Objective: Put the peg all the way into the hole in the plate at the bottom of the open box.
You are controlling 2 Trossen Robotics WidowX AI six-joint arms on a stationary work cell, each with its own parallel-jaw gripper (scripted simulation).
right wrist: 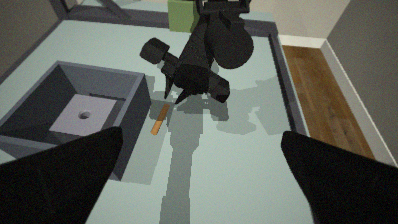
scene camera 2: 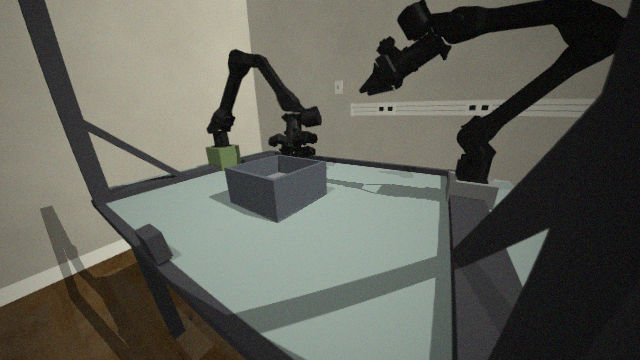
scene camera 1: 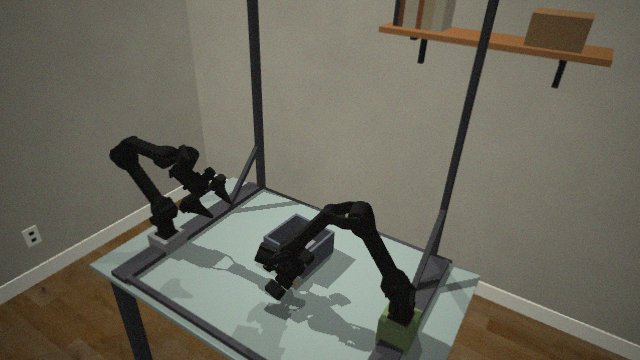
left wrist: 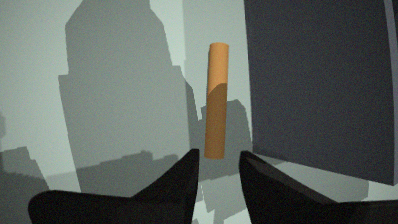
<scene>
In view: the left gripper (scene camera 2: 293, 169), the right gripper (scene camera 2: 364, 93), a grey box (scene camera 2: 276, 199), an orange peg (left wrist: 218, 52) and a pale plate (right wrist: 71, 124).
The left gripper is seen too in the right wrist view (right wrist: 170, 100), in scene camera 1 (scene camera 1: 291, 278) and in the left wrist view (left wrist: 219, 157). The right gripper is seen too in the right wrist view (right wrist: 203, 136) and in scene camera 1 (scene camera 1: 222, 210). Scene camera 2 does not show the orange peg, which is hidden by the grey box.
</scene>
